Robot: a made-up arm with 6 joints.
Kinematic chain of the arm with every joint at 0, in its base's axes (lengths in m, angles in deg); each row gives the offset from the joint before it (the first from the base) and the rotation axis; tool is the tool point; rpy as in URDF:
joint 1: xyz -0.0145 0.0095 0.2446 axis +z
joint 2: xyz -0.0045 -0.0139 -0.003 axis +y
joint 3: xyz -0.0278 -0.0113 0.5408 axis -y
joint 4: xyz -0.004 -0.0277 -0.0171 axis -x
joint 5: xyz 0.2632 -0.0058 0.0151 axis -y
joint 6: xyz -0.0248 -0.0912 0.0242 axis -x
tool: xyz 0.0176 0.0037 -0.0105 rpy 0 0 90
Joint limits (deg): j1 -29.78..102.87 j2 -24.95..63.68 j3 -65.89..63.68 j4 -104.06..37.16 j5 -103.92..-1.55 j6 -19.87..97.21
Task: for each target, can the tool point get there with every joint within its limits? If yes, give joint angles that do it. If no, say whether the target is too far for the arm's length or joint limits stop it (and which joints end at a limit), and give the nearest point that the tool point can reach.
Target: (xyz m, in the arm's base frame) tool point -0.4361 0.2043 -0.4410
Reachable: no: joint limits stop it (at a limit: joint 1, joint 2, joint 4, joint 5, joint 6) | nearest point -0.0637 0.4178 0.2030 | short by 0.774 m
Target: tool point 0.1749 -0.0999 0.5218
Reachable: yes | joints 5.06 10.91 -37.46 -61.41 -45.36 24.60
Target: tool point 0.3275 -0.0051 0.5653
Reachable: yes | joints 23.26 16.44 -19.10 -37.19 -71.27 35.49
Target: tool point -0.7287 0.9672 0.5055
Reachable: no: too far | nearest point -0.1377 0.7419 0.4210 | short by 0.638 m
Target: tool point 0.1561 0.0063 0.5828
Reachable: yes | joints 36.27 -3.45 -23.44 -80.86 -11.27 75.46
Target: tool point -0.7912 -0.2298 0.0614
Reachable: no: joint limits stop it (at a limit: joint 2, joint 3, joint 5, joint 6) | nearest point -0.1879 -0.0439 0.4687 | short by 0.751 m
